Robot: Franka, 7 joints.
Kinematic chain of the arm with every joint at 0, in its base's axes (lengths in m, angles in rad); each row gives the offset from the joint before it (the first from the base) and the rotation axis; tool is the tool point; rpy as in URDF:
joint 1: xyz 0 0 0.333 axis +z
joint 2: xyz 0 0 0 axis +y
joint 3: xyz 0 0 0.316 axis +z
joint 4: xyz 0.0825 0 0 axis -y
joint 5: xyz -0.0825 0 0.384 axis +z
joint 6: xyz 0 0 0 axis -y
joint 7: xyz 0.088 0 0 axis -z
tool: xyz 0 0 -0.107 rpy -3.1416 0 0
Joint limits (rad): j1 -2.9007..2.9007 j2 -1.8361..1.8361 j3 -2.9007..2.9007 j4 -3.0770..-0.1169 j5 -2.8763..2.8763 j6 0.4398..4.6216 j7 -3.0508..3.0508
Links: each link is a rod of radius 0.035 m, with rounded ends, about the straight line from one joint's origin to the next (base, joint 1, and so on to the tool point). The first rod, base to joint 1, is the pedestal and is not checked.
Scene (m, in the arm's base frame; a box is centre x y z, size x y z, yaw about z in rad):
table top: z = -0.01
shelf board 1: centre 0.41 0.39 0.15 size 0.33 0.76 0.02 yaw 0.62
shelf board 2: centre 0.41 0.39 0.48 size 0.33 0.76 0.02 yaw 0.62
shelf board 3: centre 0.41 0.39 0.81 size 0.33 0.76 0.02 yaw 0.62
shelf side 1: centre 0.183 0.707 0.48 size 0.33 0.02 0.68 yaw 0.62
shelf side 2: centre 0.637 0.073 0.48 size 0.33 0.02 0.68 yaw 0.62
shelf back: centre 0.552 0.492 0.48 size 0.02 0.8 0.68 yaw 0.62
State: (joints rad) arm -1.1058 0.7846 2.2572 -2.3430 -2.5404 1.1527 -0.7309
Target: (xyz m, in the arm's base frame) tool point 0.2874 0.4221 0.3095
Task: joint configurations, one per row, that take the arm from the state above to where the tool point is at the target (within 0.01 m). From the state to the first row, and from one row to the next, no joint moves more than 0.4 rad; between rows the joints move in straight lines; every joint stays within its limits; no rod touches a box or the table.
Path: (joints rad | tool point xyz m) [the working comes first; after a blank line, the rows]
Joints at the target: -0.4162 1.0344 1.5876 -2.4737 -2.4530 1.4167 -0.7309
Straight joint move there: touches shelf board 2.

1: -1.4863 0.9893 2.4181 -2.5265 -2.6244 0.9745 -0.8257 | 0.3586 0.1112 0.6536
2: -1.8668 1.1940 2.5790 -2.7100 -2.7084 0.7962 -0.9204 | 0.2825 -0.0223 0.6639
3: -2.2472 1.3987 2.7398 -2.8935 -2.7923 0.6180 -1.0152 | 0.1616 -0.0969 0.6557
4: -2.6277 1.6034 2.9007 -3.0770 -2.8763 0.4398 -1.1100 | 0.0389 -0.0986 0.6223
5: -2.2357 1.5099 2.6973 -3.0640 -2.7849 0.6006 -1.0342 | 0.1574 -0.0872 0.5970
6: -1.8436 1.4165 2.4939 -3.0511 -2.6935 0.7615 -0.9583 | 0.2498 -0.0028 0.5459
7: -1.4516 1.3230 2.2905 -3.0381 -2.6021 0.9223 -0.8825 | 0.2772 0.1220 0.4751
8: -1.0596 1.2295 2.0871 -3.0251 -2.5107 1.0832 -0.8067 | 0.2310 0.2399 0.3932
9: -0.6676 1.1361 1.8837 -3.0122 -2.4193 1.2440 -0.7309 | 0.1333 0.3121 0.3095
10: -0.5419 1.0852 1.7357 -2.7430 -2.4362 1.3304 -0.7309 | 0.2058 0.3734 0.3118
11: -0.4162 1.0344 1.5876 -2.4737 -2.4530 1.4167 -0.7309 | 0.2874 0.4221 0.3095

